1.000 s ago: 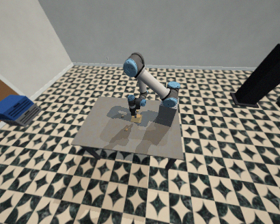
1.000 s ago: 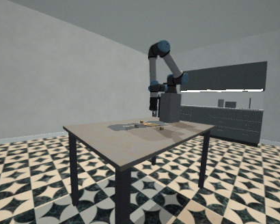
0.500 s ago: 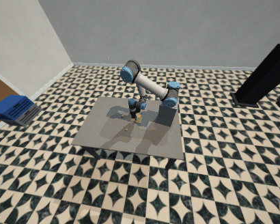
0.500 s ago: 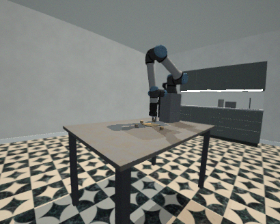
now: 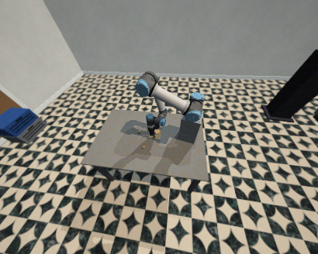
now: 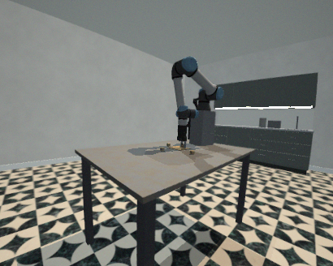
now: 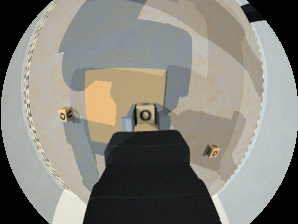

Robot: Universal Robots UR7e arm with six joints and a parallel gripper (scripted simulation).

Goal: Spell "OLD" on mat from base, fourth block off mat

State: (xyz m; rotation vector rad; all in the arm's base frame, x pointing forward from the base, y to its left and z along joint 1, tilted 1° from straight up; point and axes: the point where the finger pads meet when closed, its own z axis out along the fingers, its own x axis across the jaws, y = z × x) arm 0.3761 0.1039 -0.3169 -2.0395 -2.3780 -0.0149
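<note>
The tan mat lies 40 mm to the right of my hand, 30 mm below it and 10 mm ahead of it.
</note>
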